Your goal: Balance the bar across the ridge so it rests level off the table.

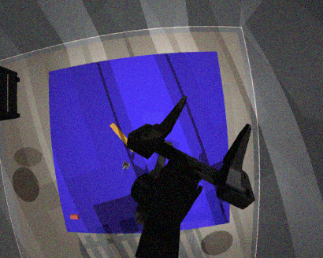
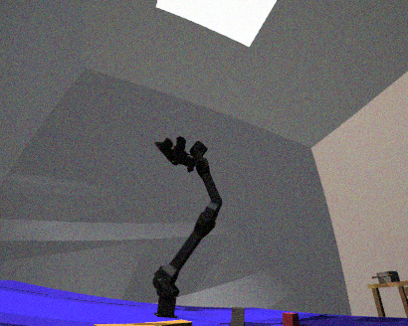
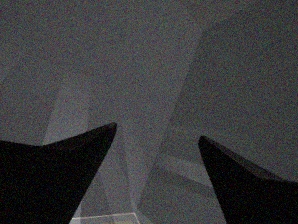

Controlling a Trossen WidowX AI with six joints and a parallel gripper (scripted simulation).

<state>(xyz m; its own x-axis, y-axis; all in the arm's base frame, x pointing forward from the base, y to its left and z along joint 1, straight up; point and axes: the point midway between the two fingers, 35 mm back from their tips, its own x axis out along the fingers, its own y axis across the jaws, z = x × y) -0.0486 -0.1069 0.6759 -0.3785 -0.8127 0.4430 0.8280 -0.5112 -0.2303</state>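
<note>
My gripper tip is 33 cm short of the yellow bar, 5 cm to the right of it and 68 cm above it. Also, from my gripper tip: flat red piece (80 cm ahead, 63 cm to the left, 68 cm below).
</note>
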